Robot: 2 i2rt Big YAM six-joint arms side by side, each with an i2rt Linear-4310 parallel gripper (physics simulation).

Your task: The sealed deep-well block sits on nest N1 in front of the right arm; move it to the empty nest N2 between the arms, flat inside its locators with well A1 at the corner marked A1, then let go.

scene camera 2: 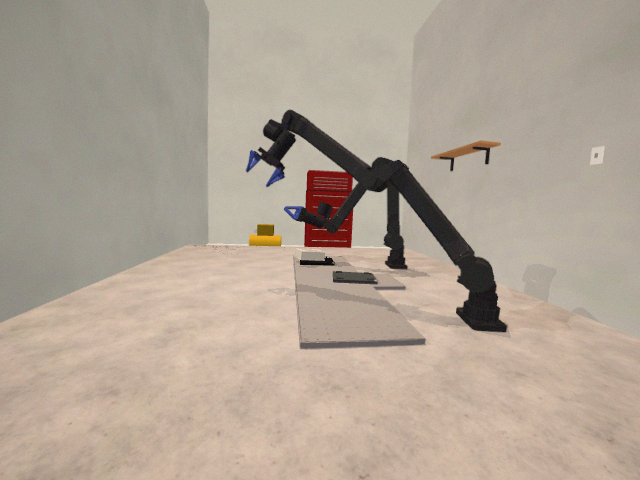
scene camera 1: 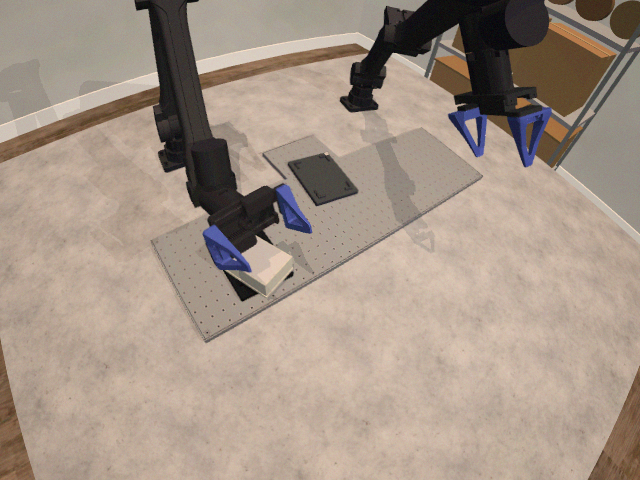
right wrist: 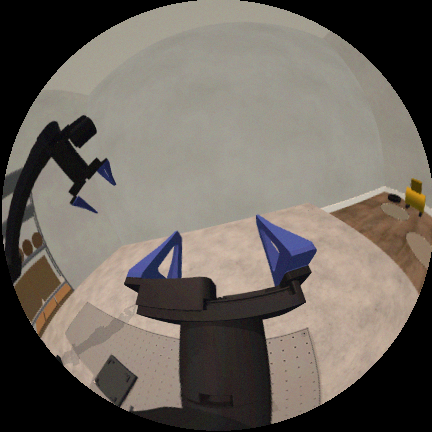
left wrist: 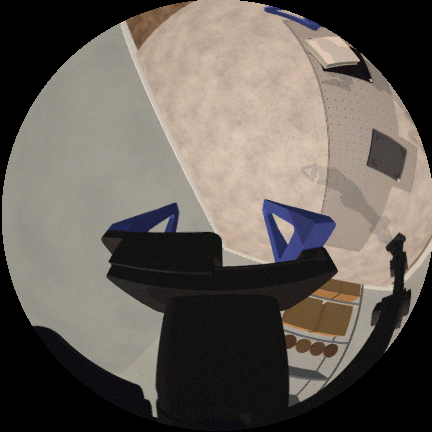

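Where they show: left gripper, fingertip midpoint: (scene camera 2: 256, 179) (scene camera 1: 502, 160) (right wrist: 105, 197) (left wrist: 219, 205); right gripper, fingertip midpoint: (scene camera 2: 284, 208) (scene camera 1: 281, 248) (right wrist: 215, 226); left arm's base, link origin: (scene camera 2: 479, 321) (scene camera 1: 358, 104) (left wrist: 395, 242); right arm's base, link origin: (scene camera 2: 395, 266) (scene camera 1: 181, 157).
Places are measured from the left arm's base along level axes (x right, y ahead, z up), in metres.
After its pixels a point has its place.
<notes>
The pale sealed block (scene camera 1: 267, 260) @[x 0.532, y 0.571, z 0.075 m] (scene camera 2: 310, 255) @[x 0.509, y 0.542, z 0.055 m] (left wrist: 332, 51) rests on black nest N1 (scene camera 1: 241, 291) @[x 0.593, y 0.591, z 0.025 m] (scene camera 2: 316, 262) @[x 0.501, y 0.511, z 0.025 m] (left wrist: 361, 71). It looks turned and offset, overhanging the nest's front; whether it is flat is unclear. Dark nest N2 (scene camera 1: 323, 178) @[x 0.305, y 0.349, z 0.025 m] (scene camera 2: 354, 277) @[x 0.280, y 0.336, z 0.025 m] (left wrist: 387, 155) @[x 0.304, y 0.347, z 0.025 m] (right wrist: 116, 379) is empty, with corner locators and a small white mark (scene camera 1: 326, 154) @[x 0.255, y 0.260, z 0.024 m] at one corner. My right gripper (scene camera 1: 280, 250) @[x 0.555, y 0.685, z 0.273 m] (scene camera 2: 286, 209) @[x 0.555, y 0.685, z 0.273 m] (right wrist: 215, 226) @[x 0.555, y 0.685, z 0.273 m] is open and empty, well above the block, pointing mostly outward. My left gripper (scene camera 1: 503, 160) @[x 0.242, y 0.714, z 0.380 m] (scene camera 2: 257, 178) @[x 0.242, y 0.714, z 0.380 m] (left wrist: 219, 205) @[x 0.242, y 0.714, z 0.380 m] (right wrist: 105, 197) @[x 0.242, y 0.714, z 0.380 m] is open and empty, raised high.
A perforated plate (scene camera 1: 413, 149) @[x -0.035, y 0.290, z 0.013 m] (scene camera 2: 351, 320) @[x -0.081, y 0.349, z 0.013 m] (left wrist: 345, 115) @[x 0.356, y 0.520, z 0.013 m] lies under both nests. A thin grey plate (scene camera 1: 281, 150) @[x 0.363, y 0.197, z 0.013 m] (scene camera 2: 392, 282) @[x 0.286, y 0.191, z 0.013 m] lies behind N2. A shelf unit with brown boxes (scene camera 1: 547, 67) stands at the back right in scene camera 1. A red cabinet (scene camera 2: 329, 180) stands beyond the table.
</notes>
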